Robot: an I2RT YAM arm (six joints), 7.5 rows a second.
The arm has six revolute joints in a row. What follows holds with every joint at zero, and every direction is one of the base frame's.
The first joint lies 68 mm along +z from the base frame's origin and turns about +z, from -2.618 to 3.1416 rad.
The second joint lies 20 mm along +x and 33.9 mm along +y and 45.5 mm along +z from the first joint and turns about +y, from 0 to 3.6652 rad.
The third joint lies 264 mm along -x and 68.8 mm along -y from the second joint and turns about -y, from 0 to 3.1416 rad.
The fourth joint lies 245 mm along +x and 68.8 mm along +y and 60 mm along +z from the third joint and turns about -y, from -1.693 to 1.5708 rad.
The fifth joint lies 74 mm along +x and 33.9 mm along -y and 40.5 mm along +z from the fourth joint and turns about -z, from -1.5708 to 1.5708 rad.
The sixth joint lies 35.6 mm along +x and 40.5 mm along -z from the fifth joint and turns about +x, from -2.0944 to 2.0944 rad.
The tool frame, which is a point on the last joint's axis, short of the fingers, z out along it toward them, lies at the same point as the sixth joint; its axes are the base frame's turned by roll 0, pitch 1.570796 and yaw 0 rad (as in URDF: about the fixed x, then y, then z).
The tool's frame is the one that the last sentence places.
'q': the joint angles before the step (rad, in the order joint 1, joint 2, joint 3, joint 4, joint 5, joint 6). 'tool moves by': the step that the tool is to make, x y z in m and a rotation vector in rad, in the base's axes. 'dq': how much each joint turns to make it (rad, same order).
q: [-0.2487, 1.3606, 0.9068, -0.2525, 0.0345, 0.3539]
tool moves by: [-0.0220, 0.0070, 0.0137, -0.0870, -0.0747, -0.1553]
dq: [0.0293, -0.1216, -0.0634, 0.0271, 0.1869, 0.0610]
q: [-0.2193, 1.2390, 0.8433, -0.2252, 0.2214, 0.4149]
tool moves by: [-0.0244, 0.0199, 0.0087, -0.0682, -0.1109, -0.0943]
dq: [0.0822, -0.1426, -0.0907, 0.0522, 0.1741, 0.0576]
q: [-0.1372, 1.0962, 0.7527, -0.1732, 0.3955, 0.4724]
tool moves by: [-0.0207, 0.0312, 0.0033, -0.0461, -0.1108, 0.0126]
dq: [0.1486, -0.1266, -0.0872, 0.0611, 0.1388, 0.0292]
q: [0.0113, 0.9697, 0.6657, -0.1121, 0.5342, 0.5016]
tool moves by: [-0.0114, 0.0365, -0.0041, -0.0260, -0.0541, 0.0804]
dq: [0.1929, -0.0502, -0.0549, 0.0463, 0.1159, 0.0169]
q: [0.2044, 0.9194, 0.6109, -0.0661, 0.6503, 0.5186]
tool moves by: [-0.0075, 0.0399, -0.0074, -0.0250, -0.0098, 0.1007]
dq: [0.2096, 0.0184, -0.0221, 0.0290, 0.1110, 0.0204]
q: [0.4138, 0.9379, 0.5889, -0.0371, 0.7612, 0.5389]
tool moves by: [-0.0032, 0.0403, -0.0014, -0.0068, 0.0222, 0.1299]
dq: [0.1782, 0.0736, 0.0395, -0.0120, 0.0424, 0.0332]
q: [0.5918, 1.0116, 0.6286, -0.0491, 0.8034, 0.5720]
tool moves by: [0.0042, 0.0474, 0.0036, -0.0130, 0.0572, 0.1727]
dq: [0.1448, 0.1381, 0.1077, -0.0325, -0.0361, 0.0140]
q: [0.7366, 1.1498, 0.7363, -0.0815, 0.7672, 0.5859]
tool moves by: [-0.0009, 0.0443, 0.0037, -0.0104, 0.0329, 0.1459]
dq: [0.1175, 0.1208, 0.1028, -0.0126, -0.0327, 0.0003]
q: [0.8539, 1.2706, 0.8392, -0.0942, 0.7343, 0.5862]
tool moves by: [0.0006, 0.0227, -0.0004, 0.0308, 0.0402, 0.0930]
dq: [0.0429, 0.0664, 0.0554, -0.0063, -0.0689, 0.0235]
